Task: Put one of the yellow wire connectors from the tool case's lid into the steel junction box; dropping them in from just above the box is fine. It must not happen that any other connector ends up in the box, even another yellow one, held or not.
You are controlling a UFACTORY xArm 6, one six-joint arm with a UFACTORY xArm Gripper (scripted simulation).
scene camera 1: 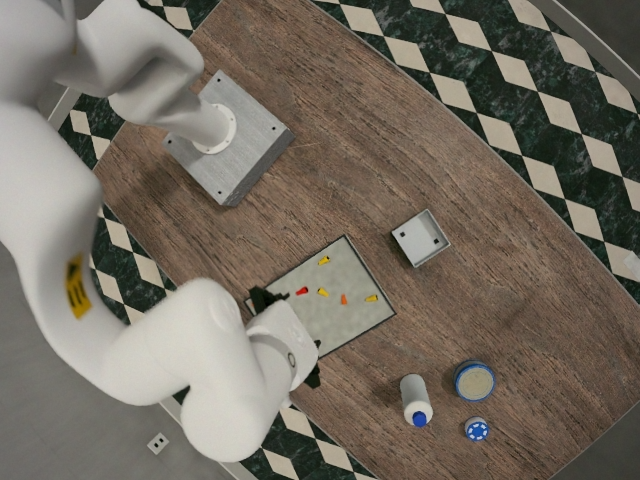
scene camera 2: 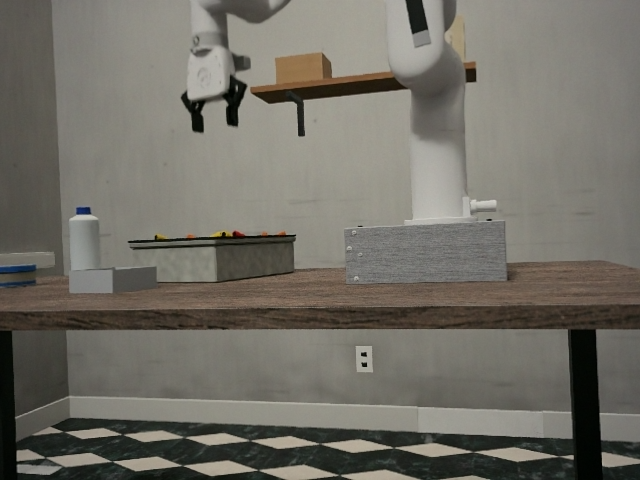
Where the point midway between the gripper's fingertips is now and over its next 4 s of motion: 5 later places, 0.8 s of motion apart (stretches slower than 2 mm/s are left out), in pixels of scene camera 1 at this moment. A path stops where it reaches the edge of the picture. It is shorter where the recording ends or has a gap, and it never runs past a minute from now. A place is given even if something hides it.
My gripper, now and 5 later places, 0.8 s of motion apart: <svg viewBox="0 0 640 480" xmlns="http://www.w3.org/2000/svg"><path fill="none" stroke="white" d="M297 322L313 328L370 302L371 299L371 299L371 305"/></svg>
